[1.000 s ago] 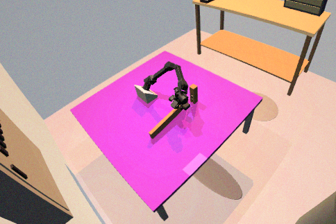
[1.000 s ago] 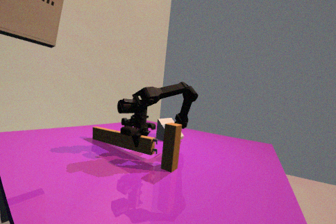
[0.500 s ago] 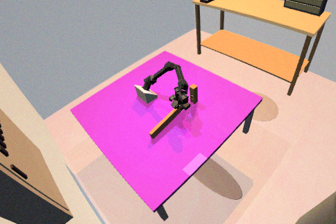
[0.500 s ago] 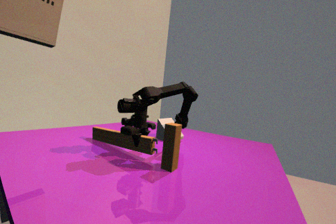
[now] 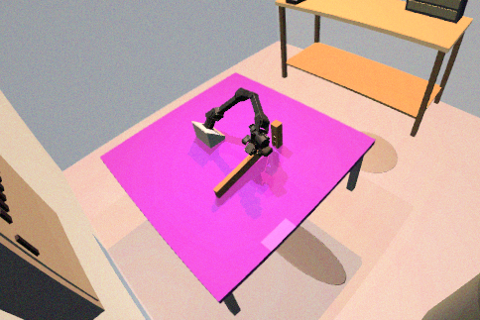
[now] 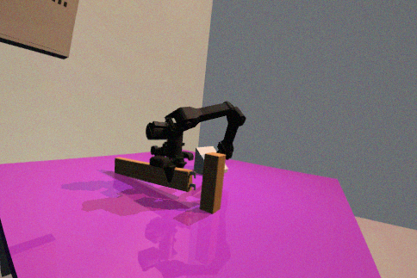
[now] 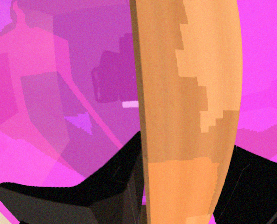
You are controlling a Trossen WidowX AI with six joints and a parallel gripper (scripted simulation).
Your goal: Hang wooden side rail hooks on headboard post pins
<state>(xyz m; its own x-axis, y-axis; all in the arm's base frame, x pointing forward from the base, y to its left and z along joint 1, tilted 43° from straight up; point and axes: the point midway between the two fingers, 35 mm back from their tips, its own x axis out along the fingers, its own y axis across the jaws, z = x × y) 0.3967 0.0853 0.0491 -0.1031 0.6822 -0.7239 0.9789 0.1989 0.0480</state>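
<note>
Now: the headboard post 20 mm behind my gripper tip, 170 mm to the left of it and 40 mm above it.
</note>
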